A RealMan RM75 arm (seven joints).
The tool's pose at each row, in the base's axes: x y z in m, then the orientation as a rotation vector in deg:
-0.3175 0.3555 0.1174 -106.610 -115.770 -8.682
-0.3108 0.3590 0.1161 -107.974 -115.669 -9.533
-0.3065 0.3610 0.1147 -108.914 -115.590 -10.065
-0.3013 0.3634 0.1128 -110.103 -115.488 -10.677
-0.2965 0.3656 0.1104 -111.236 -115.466 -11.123
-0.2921 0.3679 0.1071 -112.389 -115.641 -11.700
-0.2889 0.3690 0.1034 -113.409 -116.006 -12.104
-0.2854 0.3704 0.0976 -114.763 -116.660 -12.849
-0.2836 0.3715 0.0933 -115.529 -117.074 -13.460
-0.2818 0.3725 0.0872 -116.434 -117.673 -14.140
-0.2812 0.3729 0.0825 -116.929 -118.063 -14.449
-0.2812 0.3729 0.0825 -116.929 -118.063 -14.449
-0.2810 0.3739 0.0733 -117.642 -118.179 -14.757
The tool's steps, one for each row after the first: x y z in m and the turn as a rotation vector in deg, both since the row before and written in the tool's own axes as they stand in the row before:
0.0025 0.0072 0.0010 -1.153 -0.208 0.586
0.0012 0.0046 0.0012 -0.762 -0.168 0.412
0.0015 0.0056 0.0016 -0.932 -0.244 0.526
0.0012 0.0052 0.0022 -0.844 -0.342 0.476
0.0010 0.0049 0.0032 -1.003 -0.413 0.361
-0.0002 0.0037 0.0034 -0.912 -0.534 0.218
-0.0005 0.0041 0.0055 -1.387 -0.720 0.173
-0.0003 0.0022 0.0043 -0.903 -0.354 0.054
-0.0009 0.0022 0.0060 -1.086 -0.501 0.008
-0.0010 0.0008 0.0046 -0.584 -0.336 -0.024
0.0000 0.0000 0.0000 0.000 0.000 0.000
-0.0016 0.0006 0.0091 -0.590 -0.302 0.213

